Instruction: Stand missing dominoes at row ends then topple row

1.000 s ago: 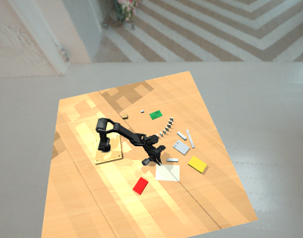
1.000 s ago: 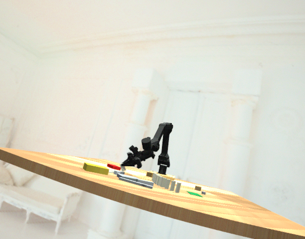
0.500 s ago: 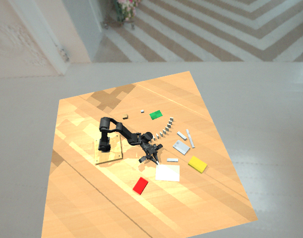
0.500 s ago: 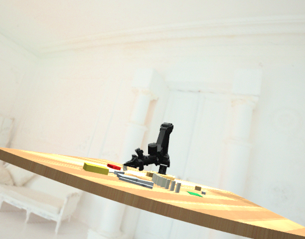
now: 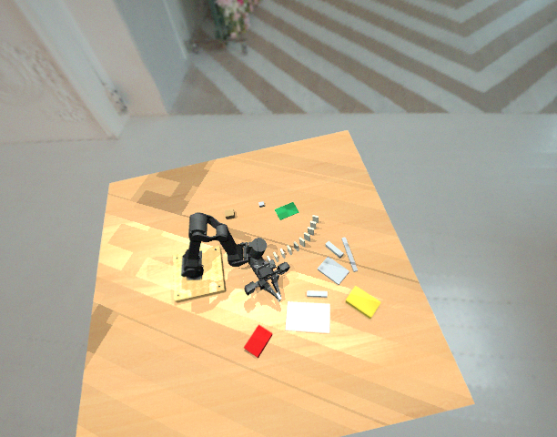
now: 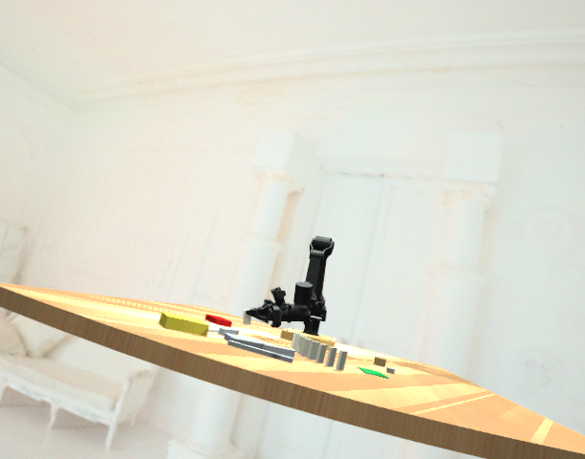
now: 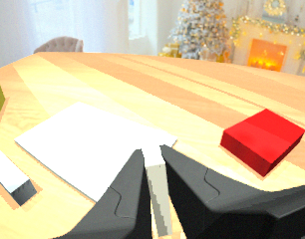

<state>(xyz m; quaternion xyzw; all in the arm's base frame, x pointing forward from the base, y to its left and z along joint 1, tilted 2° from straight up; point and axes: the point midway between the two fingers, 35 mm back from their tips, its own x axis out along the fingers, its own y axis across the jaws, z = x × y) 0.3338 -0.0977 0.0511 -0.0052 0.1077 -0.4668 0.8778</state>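
My gripper tip is 100 mm short of the white sheet, 70 mm above it and 50 mm to the left of it. The rest, counted from my gripper tip: red block 140 mm to the right, 80 mm behind, 60 mm below; light grey piece 140 mm ahead, 60 mm below, 30 mm to the left; grey plate 210 mm ahead, 130 mm to the left, 60 mm below.
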